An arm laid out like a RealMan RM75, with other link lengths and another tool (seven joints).
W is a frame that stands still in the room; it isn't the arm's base.
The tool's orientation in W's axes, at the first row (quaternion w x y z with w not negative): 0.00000 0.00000 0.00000 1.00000
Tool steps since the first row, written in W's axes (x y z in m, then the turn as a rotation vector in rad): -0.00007 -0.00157 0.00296 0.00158 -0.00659 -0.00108; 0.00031 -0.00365 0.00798 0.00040 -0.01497 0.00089; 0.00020 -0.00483 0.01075 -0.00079 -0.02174 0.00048; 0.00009 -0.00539 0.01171 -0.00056 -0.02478 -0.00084
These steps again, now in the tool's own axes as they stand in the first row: 0.00007 0.00157 0.00296 -0.00158 0.00659 -0.00108; -0.00031 0.00365 0.00798 -0.00040 0.01497 0.00089; -0.00020 0.00483 0.01075 0.00079 0.02174 0.00048; -0.00009 0.00539 0.01171 0.00056 0.02478 -0.00084
